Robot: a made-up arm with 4 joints.
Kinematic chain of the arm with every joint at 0, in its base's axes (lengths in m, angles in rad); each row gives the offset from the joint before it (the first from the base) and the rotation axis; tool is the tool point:
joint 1: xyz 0 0 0.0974 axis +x
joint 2: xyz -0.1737 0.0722 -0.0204 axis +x
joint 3: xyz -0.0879 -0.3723 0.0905 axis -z
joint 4: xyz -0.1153 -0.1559 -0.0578 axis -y
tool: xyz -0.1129 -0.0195 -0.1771
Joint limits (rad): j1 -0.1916..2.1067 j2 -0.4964..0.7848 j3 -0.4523..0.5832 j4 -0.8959..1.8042
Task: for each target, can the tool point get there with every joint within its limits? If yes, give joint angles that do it. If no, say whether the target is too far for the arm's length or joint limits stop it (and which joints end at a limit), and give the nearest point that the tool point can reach.
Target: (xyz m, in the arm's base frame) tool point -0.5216 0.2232 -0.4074
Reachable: yes | joints 1.6843 0.1568 -0.2328 -0.6043
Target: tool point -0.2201 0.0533 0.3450
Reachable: no: joint limits stop it (at a limit: joint 1, joint 2, joint 3, joint 4) | nearest point -0.1102 -0.3374 0.3492 | short by 0.406 m
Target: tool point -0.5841 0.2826 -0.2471
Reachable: yes | joints 1.3199 0.6049 0.2572 -0.3923
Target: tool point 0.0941 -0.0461 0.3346
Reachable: no: joint limits stop it (at a limit: joint 1, joint 2, joint 3, joint 4) | nearest point -0.1102 -0.3374 0.3492 | short by 0.356 m
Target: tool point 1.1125 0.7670 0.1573
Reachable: no: too far | nearest point -0.1102 0.4680 0.0827 | short by 1.261 m
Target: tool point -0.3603 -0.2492 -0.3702
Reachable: yes | joints 0.1502 0.4930 0.1637 0.7799
